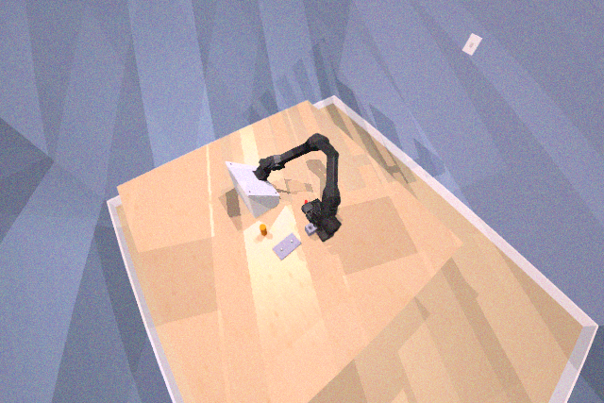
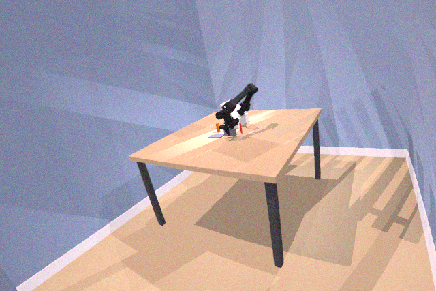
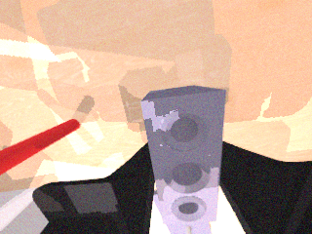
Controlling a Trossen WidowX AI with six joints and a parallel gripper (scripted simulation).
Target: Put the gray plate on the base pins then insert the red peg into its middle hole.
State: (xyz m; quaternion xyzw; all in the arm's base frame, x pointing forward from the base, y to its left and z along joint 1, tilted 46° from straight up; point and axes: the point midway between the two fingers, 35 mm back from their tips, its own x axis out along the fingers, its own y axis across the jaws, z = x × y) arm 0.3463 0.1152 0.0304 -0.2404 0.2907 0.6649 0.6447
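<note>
Now: the gray base 16 cm to the right of my gripper tip and 2 cm below it. Round my gripper tip: red peg (12 cm behind, 3 cm to the left, 1 cm above); then gray plate (3 cm above); then orange cylinder (21 cm to the right, 12 cm behind, 1 cm above).
</note>
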